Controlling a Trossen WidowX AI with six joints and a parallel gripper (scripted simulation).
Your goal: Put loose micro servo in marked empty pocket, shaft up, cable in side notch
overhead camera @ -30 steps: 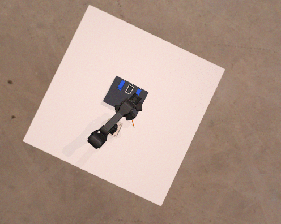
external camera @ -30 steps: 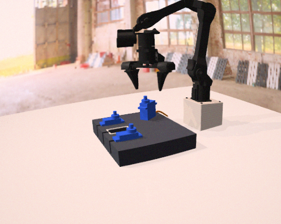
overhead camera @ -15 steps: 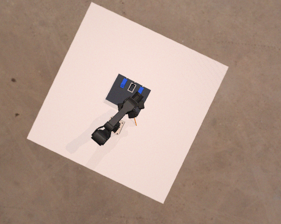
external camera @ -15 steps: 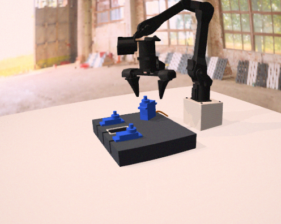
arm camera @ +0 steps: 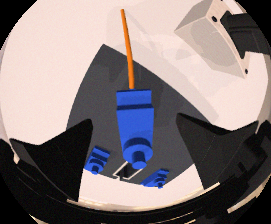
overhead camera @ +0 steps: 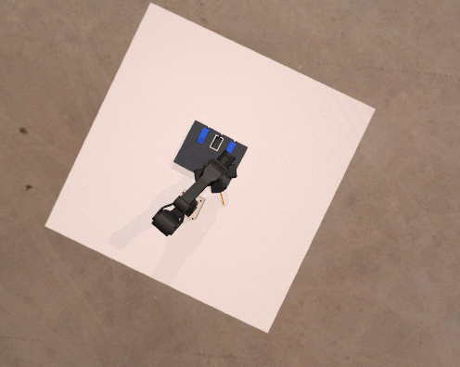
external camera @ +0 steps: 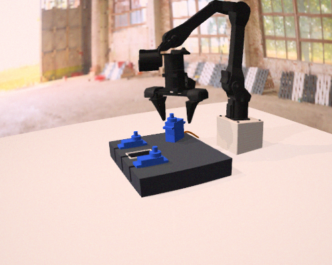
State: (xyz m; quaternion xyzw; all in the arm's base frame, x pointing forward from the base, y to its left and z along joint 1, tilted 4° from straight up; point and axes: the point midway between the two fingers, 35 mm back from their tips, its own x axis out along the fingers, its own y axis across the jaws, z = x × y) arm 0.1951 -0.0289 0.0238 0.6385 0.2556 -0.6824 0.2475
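My gripper tip is now 2 cm short of the dark deck, 8 cm to the right of it and 7 cm above it.
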